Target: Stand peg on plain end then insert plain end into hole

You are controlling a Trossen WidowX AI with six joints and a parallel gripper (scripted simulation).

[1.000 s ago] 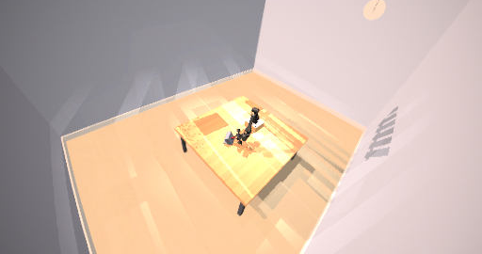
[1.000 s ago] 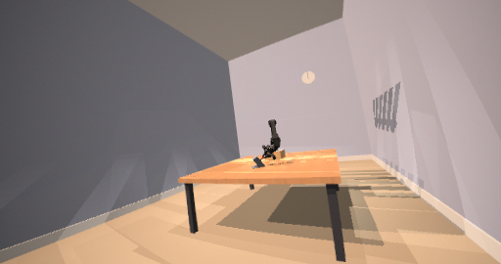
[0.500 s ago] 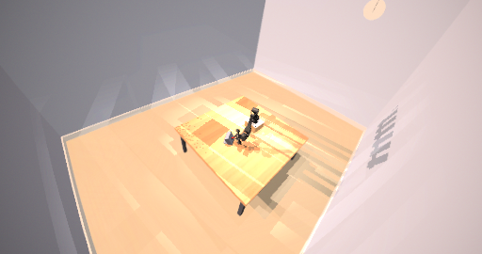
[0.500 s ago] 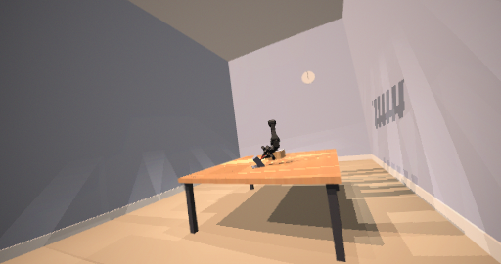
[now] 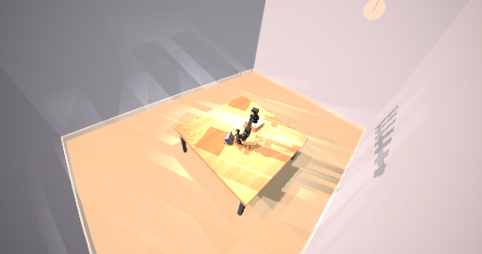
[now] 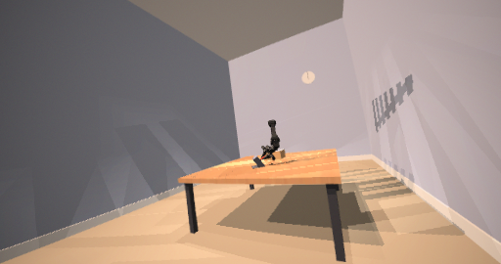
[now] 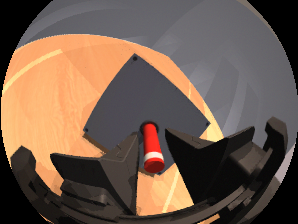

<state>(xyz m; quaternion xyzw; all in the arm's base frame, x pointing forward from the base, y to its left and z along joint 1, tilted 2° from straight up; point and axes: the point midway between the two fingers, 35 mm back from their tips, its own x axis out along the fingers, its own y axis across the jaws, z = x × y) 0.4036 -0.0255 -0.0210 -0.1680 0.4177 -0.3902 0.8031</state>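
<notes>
The red peg lies 10 mm behind my gripper tip and 10 mm to the left of it. Also, from my gripper tip: grey sloped panel (10 mm ahead, 30 mm to the right, 20 mm below).
</notes>
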